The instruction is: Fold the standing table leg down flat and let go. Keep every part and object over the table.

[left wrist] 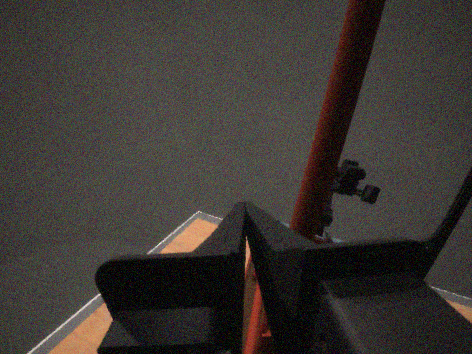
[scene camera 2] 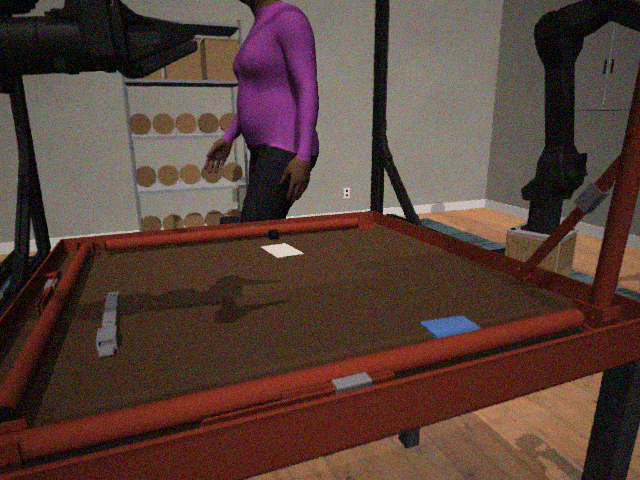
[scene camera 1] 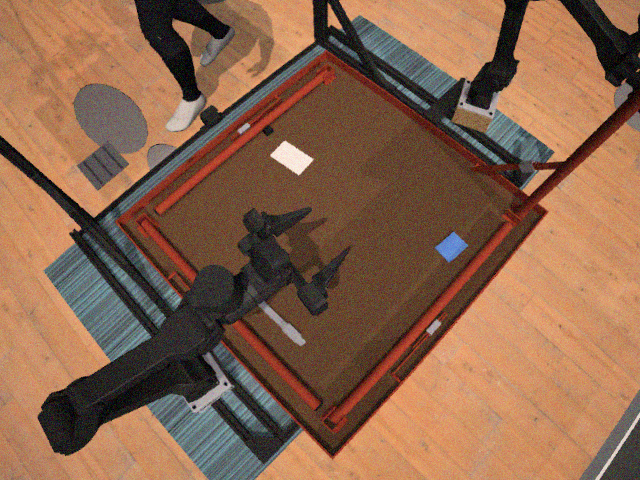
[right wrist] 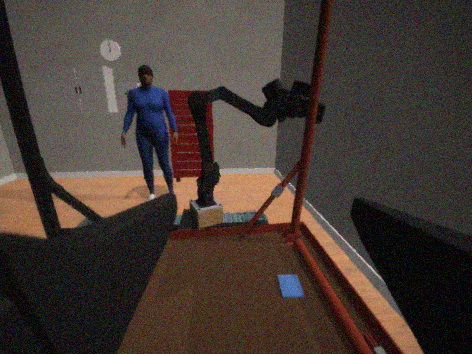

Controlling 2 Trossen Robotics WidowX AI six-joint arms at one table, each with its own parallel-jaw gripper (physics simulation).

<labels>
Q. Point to a grey bar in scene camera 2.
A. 107, 337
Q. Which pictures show my right gripper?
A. The left wrist view, scene camera 2, scene camera 1 and the right wrist view: all of them.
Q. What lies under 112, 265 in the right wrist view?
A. My right gripper.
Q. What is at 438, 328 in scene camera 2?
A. A blue square.
</labels>
